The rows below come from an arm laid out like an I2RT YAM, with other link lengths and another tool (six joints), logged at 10 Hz.
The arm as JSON. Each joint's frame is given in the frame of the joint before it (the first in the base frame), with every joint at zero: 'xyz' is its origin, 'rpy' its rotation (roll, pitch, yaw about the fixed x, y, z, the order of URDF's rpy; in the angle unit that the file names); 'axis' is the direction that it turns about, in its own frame. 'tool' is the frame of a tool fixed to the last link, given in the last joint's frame.
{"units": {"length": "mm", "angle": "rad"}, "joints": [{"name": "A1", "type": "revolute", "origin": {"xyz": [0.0, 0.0, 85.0], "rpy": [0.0, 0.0, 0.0]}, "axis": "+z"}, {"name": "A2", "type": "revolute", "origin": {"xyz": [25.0, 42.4, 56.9], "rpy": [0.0, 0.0, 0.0]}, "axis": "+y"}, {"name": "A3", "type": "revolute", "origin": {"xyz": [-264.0, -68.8, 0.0], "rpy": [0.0, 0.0, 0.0]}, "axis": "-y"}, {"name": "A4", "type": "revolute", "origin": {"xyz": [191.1, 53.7, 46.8], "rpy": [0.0, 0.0, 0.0]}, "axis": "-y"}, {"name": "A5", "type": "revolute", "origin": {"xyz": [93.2, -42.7, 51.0], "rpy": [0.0, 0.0, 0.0]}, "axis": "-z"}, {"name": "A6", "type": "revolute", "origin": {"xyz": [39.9, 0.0, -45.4], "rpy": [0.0, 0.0, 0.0]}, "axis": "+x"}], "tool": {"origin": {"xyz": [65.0, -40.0, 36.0], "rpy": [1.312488, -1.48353, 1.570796]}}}
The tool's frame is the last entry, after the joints.
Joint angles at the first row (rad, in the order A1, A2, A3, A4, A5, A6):
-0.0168 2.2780 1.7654 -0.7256 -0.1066 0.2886
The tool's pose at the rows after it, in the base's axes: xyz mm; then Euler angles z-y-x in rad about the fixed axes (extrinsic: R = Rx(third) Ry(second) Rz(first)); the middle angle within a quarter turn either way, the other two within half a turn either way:
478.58, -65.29, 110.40, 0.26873, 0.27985, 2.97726
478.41, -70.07, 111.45, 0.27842, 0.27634, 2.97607
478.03, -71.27, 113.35, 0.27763, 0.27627, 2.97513
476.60, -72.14, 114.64, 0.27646, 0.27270, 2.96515
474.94, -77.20, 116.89, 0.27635, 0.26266, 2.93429
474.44, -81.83, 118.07, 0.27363, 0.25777, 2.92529
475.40, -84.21, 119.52, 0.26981, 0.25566, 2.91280
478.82, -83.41, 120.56, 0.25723, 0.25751, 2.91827
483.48, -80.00, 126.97, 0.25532, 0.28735, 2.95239
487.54, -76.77, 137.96, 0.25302, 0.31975, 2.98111
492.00, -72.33, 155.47, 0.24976, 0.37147, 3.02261
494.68, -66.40, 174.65, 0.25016, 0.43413, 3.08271
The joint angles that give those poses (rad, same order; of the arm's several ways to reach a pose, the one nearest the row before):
-0.0259 2.2741 1.7698 -0.7286 -0.1028 0.2838
-0.0362 2.2762 1.7806 -0.7393 -0.1043 0.2838
-0.0389 2.2732 1.7847 -0.7470 -0.1043 0.2801
-0.0388 2.2687 1.7827 -0.7531 -0.0946 0.2763
-0.0437 2.2683 1.7915 -0.7720 -0.0660 0.2633
-0.0527 2.2702 1.8016 -0.7859 -0.0598 0.2502
-0.0556 2.2751 1.8166 -0.7986 -0.0488 0.2402
-0.0555 2.2871 1.8457 -0.8174 -0.0546 0.2294
-0.0557 2.2796 1.8587 -0.8107 -0.0905 0.2329
-0.0553 2.2652 1.8785 -0.8146 -0.1210 0.2363
-0.0552 2.2367 1.8956 -0.8107 -0.1647 0.2435
-0.0553 2.1946 1.8897 -0.7834 -0.2242 0.2669

